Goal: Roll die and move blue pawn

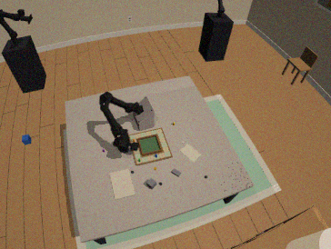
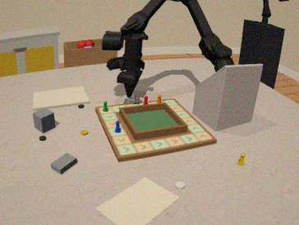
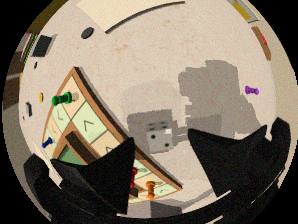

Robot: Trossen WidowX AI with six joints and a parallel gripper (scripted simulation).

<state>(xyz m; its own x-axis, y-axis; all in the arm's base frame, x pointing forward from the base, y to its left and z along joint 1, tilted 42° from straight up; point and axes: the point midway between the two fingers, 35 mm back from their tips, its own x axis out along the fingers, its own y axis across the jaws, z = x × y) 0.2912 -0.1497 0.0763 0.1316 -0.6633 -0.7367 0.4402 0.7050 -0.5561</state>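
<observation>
Right now my gripper tip is 20 mm above the white die. Also, from my gripper tip: red pawn (70 mm to the left, 30 mm behind); orange pawn (80 mm behind, 70 mm to the left); green pawn (100 mm ahead, 80 mm to the left).
</observation>
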